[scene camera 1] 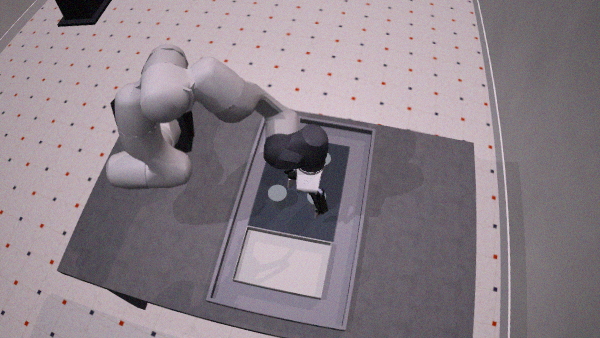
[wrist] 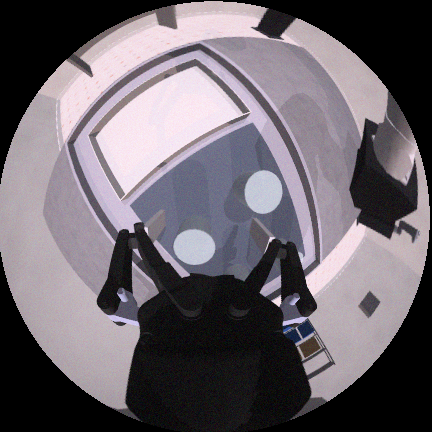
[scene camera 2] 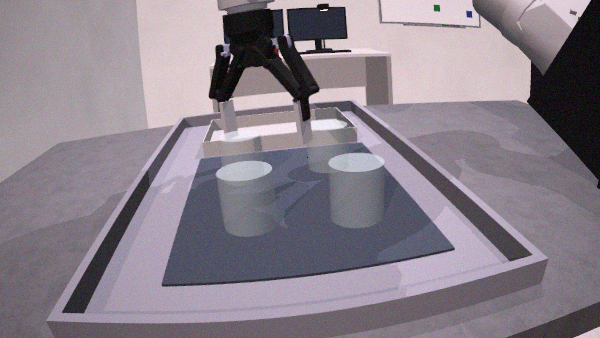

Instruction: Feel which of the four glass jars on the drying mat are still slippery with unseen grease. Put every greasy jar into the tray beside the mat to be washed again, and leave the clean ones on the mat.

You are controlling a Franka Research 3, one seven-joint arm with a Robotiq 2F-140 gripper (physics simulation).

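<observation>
Four pale glass jars stand upright on the dark blue mat (scene camera 1: 280,220) (scene camera 2: 300,250) (wrist: 215,170). The tray-side jar away from the robot base (scene camera 1: 310,198) (scene camera 2: 241,150) (wrist: 194,246) is below and partly between the fingers of my gripper (scene camera 1: 305,196) (scene camera 2: 266,136) (wrist: 208,221), which is open and empty, tips close to rim height. The tray-side jar near the base (scene camera 1: 277,193) (scene camera 2: 327,150) (wrist: 263,192) stands beside it. Of the other two, one (scene camera 1: 328,159) (scene camera 2: 247,202) (wrist: 237,271) is partly hidden and one (scene camera 2: 356,192) is hidden by the arm in scene camera 1. The white tray (scene camera 1: 300,270) (scene camera 2: 212,148) (wrist: 165,135) holds no jar.
A raised grey border (scene camera 1: 367,175) (scene camera 2: 300,310) (wrist: 295,160) surrounds the mat and tray on the grey table (scene camera 1: 425,225). The arm's base (wrist: 382,185) stands on the robot side of the table. A desk with monitors (scene camera 2: 317,24) is in the background.
</observation>
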